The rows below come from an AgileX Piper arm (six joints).
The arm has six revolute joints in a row. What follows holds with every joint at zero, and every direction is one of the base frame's. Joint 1 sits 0.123 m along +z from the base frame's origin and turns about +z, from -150 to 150 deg. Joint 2 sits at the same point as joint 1 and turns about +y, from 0 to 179.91 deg. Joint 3 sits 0.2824 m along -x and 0.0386 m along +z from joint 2 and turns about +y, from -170 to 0 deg. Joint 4 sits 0.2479 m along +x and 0.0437 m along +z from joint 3 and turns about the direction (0.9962, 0, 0.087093), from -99.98 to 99.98 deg. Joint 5 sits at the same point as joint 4 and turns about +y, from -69.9 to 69.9 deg. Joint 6 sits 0.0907 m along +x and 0.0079 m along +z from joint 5 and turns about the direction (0.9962, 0, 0.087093), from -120 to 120 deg. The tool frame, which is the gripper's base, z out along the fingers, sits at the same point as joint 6; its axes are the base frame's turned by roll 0, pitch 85.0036 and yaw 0 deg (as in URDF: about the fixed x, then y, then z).
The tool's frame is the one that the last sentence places.
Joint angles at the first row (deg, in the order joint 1, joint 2, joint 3, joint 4, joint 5, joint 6):
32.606, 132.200, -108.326, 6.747, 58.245, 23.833
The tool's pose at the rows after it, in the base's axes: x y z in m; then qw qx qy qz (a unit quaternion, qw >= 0):
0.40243 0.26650 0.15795 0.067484 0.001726 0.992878 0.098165
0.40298 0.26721 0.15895 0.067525 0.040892 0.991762 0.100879
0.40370 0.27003 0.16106 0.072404 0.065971 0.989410 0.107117
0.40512 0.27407 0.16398 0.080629 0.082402 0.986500 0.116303
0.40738 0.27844 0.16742 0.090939 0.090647 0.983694 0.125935
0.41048 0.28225 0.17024 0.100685 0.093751 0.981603 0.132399
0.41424 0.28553 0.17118 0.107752 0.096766 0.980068 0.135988
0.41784 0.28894 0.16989 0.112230 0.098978 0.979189 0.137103
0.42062 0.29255 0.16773 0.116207 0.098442 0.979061 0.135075
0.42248 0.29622 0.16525 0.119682 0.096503 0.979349 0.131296
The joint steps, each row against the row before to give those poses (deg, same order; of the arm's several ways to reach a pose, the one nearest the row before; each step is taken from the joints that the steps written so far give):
-0.086, -0.001, -0.117, -0.572, 0.501, 6.258
0.086, 0.007, -0.226, -0.303, -0.184, 4.739
0.263, 0.040, -0.485, -0.147, -0.589, 3.224
0.321, 0.147, -0.818, -0.031, -0.840, 2.242
0.300, 0.295, -1.184, -0.069, -0.809, 1.309
0.216, 0.564, -1.574, -0.288, -0.386, 0.743
0.127, 0.921, -1.864, -0.362, 0.009, 0.683
0.151, 1.200, -1.941, -0.405, 0.226, 0.621
0.258, 1.229, -1.853, -0.672, 0.390, 0.504
0.336, 1.143, -1.651, -0.802, 0.457, 0.456

